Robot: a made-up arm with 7 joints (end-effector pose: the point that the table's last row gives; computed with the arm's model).
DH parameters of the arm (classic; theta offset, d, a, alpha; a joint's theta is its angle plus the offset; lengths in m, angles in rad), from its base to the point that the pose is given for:
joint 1: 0 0.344 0 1.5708
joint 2: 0 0.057 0 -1.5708
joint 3: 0 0.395 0.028 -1.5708
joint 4: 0 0.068 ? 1.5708
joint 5: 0 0.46 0 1.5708
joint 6: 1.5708 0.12 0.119 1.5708
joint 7: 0 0.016 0 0
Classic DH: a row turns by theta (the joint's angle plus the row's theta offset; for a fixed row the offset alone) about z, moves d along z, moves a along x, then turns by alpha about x.
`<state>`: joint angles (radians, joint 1 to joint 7).
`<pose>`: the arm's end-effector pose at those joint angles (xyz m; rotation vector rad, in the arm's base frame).
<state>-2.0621 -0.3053 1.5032 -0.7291 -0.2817 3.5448 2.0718</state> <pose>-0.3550 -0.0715 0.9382 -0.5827 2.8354 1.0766</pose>
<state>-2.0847 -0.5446 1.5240 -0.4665 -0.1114 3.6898 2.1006</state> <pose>-0.3572 -0.2732 0.9281 -0.7782 2.7358 1.2808</pose>
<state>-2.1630 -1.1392 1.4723 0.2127 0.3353 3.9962 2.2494</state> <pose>-0.2685 -0.6453 0.6172 -1.3363 2.0874 1.6409</pose>
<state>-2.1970 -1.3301 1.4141 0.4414 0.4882 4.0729 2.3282</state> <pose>-0.2118 -0.6836 0.4663 -1.4611 1.7743 1.7084</pose>
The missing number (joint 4, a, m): -0.021
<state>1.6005 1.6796 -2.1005 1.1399 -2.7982 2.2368 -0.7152</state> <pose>0.5314 -0.5082 0.2680 1.0307 1.7284 1.0939</pose>
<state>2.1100 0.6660 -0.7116 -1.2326 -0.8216 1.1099 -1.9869</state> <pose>-0.0116 -0.6283 0.4379 1.4580 -1.0286 1.3807</pose>
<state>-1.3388 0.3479 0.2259 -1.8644 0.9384 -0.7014 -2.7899</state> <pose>-0.2475 0.5788 0.5036 -0.6096 0.6143 -1.3138</pose>
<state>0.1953 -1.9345 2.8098 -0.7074 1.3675 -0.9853 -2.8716</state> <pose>0.7879 -0.1178 -0.1069 -0.1043 -0.5320 2.5059</pose>
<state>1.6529 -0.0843 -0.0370 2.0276 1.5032 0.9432 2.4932</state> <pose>0.0619 0.4840 0.3762 1.3360 -2.1294 -1.5123</pose>
